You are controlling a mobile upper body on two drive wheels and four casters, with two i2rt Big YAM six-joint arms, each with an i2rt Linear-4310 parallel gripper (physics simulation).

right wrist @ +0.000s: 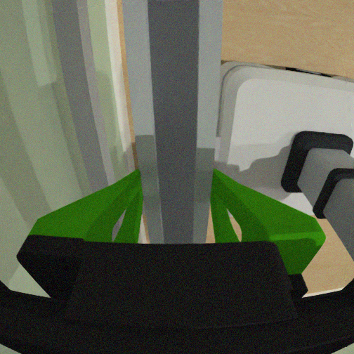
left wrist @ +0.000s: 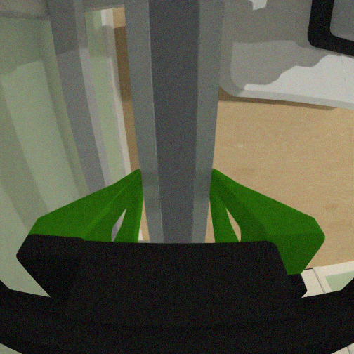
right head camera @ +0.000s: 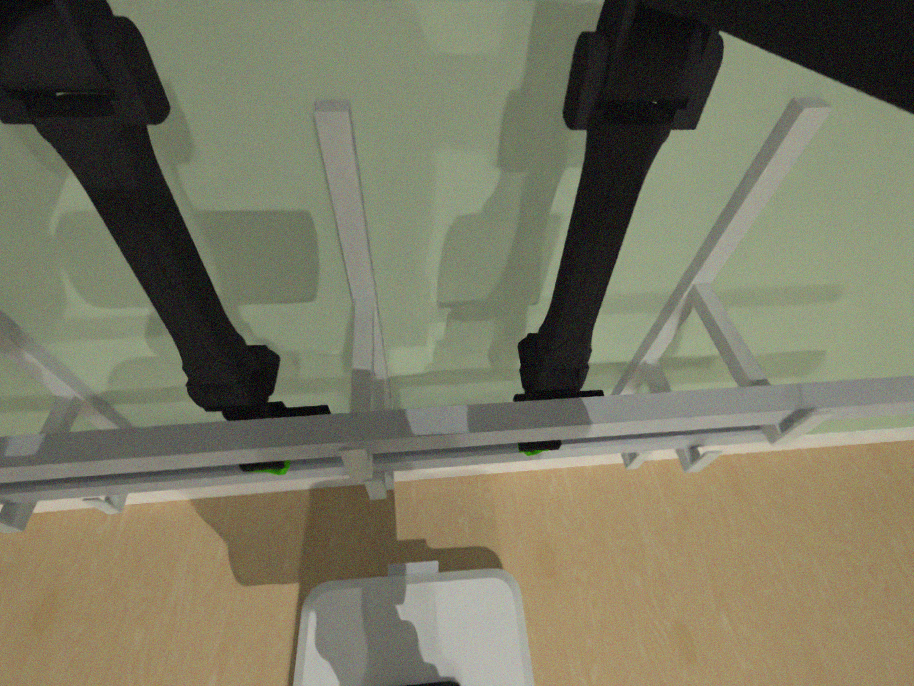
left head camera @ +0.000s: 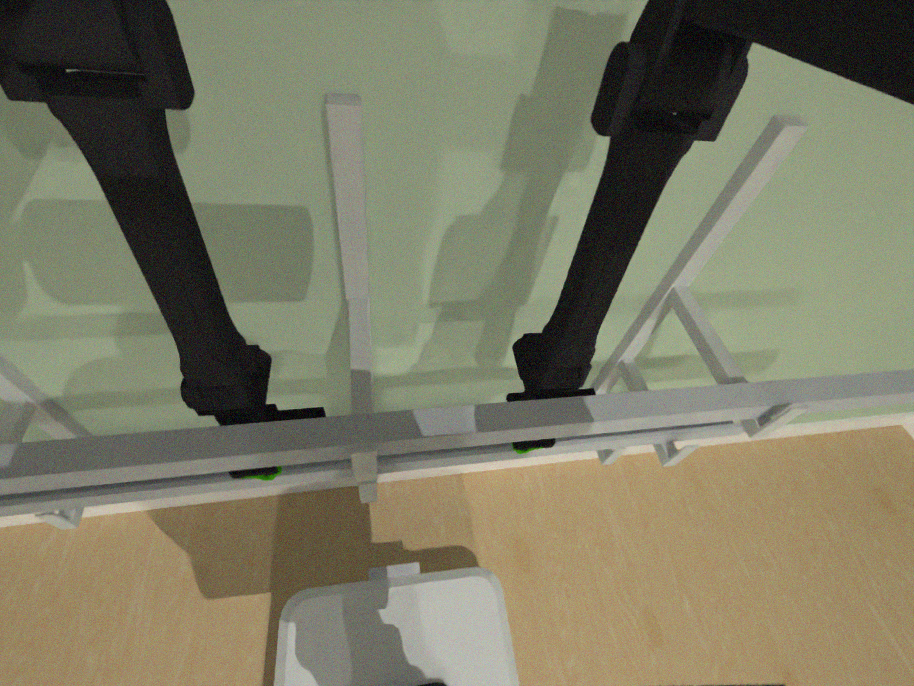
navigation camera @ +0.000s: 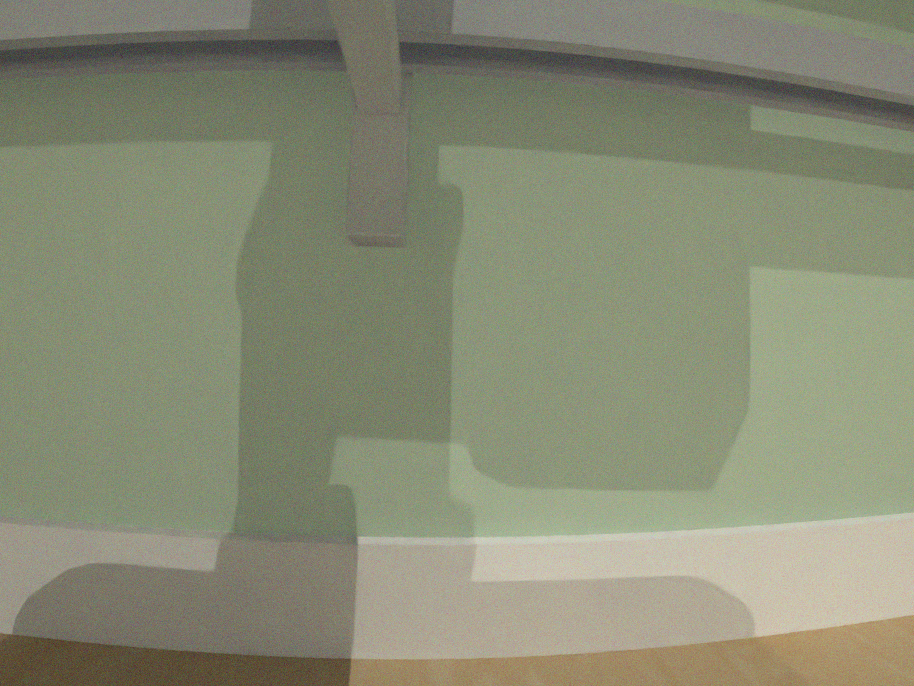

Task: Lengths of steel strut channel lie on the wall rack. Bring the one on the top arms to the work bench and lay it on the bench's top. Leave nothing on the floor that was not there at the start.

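Places are measured from the left arm's base along level axes (x ahead, y left, z up), in millimetres.
Pixels of known places: left gripper, between the fingertips: (right head camera: 283,461); right gripper, between the fingertips: (right head camera: 528,443).
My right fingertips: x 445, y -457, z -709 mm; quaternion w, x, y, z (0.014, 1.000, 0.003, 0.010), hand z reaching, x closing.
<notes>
Behind a point stands the place of what it marks.
The top grey strut channel (left head camera: 701,406) @(x 368, y -656, z -461 mm) (right head camera: 701,412) @(x 366, y -640, z -461 mm) (left wrist: 175,100) (right wrist: 175,75) runs across both head views, level with the rack's top arms; whether it rests on them is hard to tell. My left gripper (left head camera: 267,443) (right head camera: 271,439) (left wrist: 176,177) is shut on it, left of the middle rack post. My right gripper (left head camera: 542,420) (right head camera: 547,420) (right wrist: 176,177) is shut on it, right of that post. In both wrist views the green fingertips touch both sides of the strut. The strut hides parts of both grippers in the head views. The work bench does not show.
The wall rack's middle post (left head camera: 346,184) @(x 632, y -165, z -288 mm) (right head camera: 343,177) @(x 632, y -170, z -272 mm) (navigation camera: 378,177) @(x 632, y -170, z -1060 mm) stands against the green wall, with angled side posts and braces. Another grey length (left wrist: 75,75) (right wrist: 75,75) runs lower, nearer the wall. My pale base (left head camera: 457,612) @(x 227, y -365, z -1150 mm) (right head camera: 479,612) @(x 227, y -378, z -1150 mm) (left wrist: 300,80) (right wrist: 265,100) is on the wooden floor.
</notes>
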